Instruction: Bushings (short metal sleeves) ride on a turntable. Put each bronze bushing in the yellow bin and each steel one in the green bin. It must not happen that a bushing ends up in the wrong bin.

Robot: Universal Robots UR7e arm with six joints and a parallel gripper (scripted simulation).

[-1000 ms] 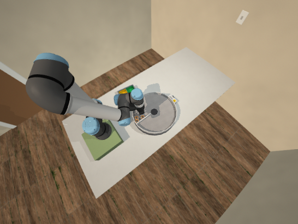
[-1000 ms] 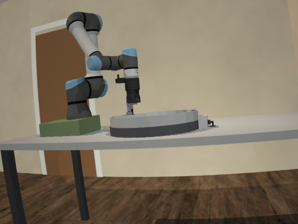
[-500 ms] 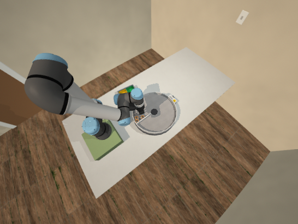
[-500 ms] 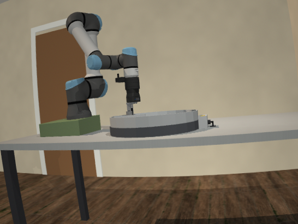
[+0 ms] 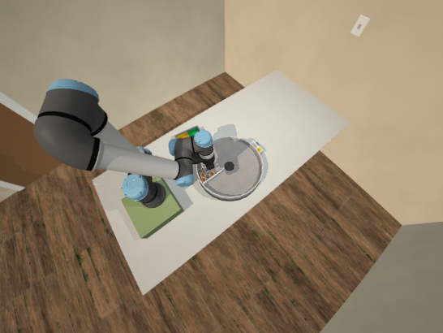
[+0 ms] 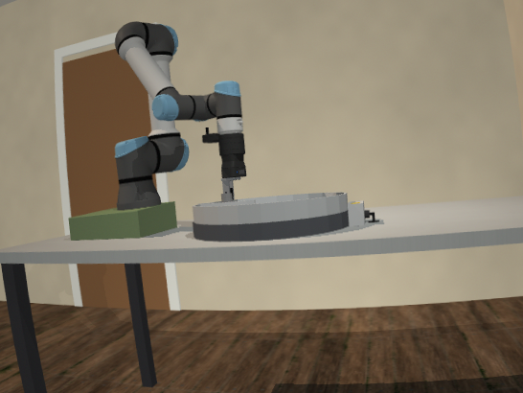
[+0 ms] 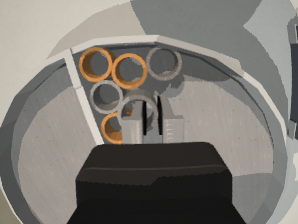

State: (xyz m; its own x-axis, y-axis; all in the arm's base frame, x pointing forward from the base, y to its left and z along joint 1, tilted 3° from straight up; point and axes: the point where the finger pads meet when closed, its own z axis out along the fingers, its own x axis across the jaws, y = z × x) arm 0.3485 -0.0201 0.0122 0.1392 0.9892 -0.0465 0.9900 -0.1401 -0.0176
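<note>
Right now the yellow bin is 300 mm to the left of my hand, 80 mm below it and 20 mm ahead of it. From my hand the other things lie so: grey turntable: 140 mm ahead, 50 mm below, 40 mm to the right.
</note>
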